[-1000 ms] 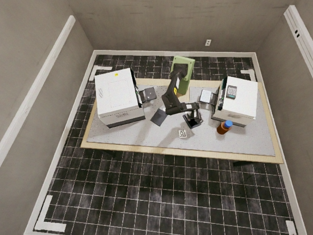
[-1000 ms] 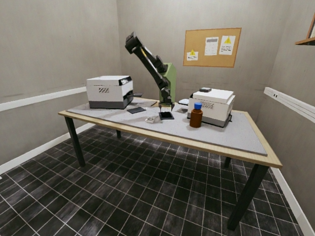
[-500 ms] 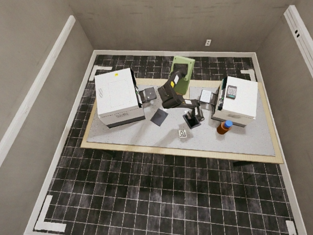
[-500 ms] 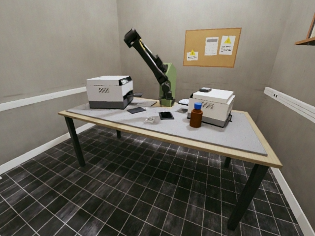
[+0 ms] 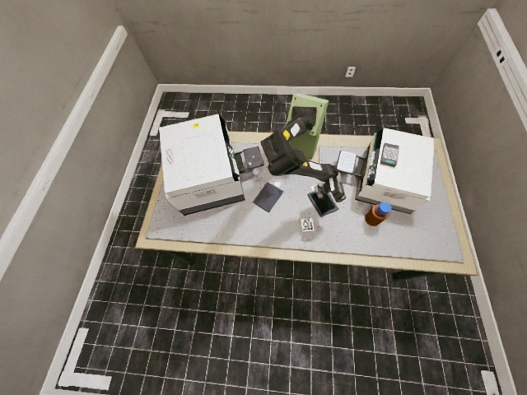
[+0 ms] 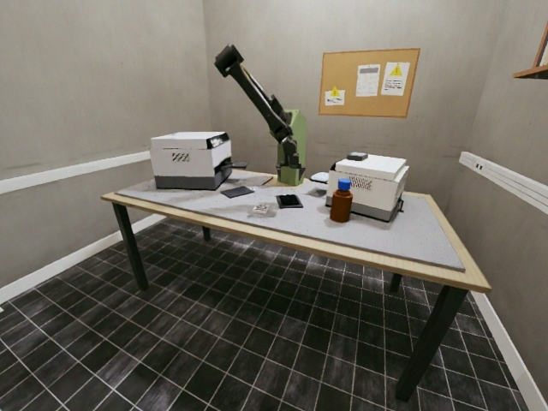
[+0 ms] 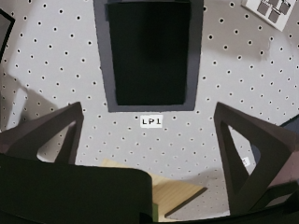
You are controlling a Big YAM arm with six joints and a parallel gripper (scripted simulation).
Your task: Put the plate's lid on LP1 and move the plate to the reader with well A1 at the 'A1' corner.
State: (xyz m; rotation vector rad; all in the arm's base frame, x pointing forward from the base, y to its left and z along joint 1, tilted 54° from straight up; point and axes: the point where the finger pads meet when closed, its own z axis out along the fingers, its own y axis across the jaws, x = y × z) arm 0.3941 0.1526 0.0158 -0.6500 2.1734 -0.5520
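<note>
Now: hand 22 cm past the white well plate, 13 cm to the right of it and 3 cm above it. From my hand the other things lie so: brown capped bottle (27 cm to the left, 10 cm ahead, 1 cm below); then dark flat lid (11 cm below).
</note>
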